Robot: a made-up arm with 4 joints.
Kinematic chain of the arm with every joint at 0, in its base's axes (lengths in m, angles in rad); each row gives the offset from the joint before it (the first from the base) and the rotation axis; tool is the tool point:
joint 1: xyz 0 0 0.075 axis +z
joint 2: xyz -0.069 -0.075 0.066 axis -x
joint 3: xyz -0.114 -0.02 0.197 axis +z
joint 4: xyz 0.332 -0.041 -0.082 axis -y
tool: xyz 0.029 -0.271 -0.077
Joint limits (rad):
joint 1: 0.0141..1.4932
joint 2: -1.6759..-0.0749
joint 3: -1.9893..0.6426
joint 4: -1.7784..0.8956
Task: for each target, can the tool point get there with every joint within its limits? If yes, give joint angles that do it. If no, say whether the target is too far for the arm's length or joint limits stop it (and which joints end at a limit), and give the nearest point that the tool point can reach.
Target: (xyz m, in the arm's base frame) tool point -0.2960 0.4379 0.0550
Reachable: no: joint limits stop it (at a limit: joint 1, joint 2) | nearest point 0.1203 0.2707 0.0343 | short by 0.449 m
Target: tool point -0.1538 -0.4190 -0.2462
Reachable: yes | joints 0.6708 -1.2669 -1.2528 -0.5703
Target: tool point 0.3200 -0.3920 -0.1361
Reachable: yes | joints 1.0303 -0.6744 -0.8134 -0.1805
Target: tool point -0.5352 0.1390 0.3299
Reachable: no: joint limits stop it (at a limit: joint 1, joint 2, joint 3, joint 4) | nearest point -0.5670 -0.2126 0.2341 | short by 0.366 m
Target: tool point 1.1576 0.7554 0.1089
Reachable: no: too far | nearest point 0.4735 0.1547 0.1289 | short by 0.911 m
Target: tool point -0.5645 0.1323 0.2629
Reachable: no: joint limits stop it (at a limit: joint 1, joint 2, joint 3, joint 4) | nearest point -0.5670 -0.2126 0.2341 | short by 0.346 m
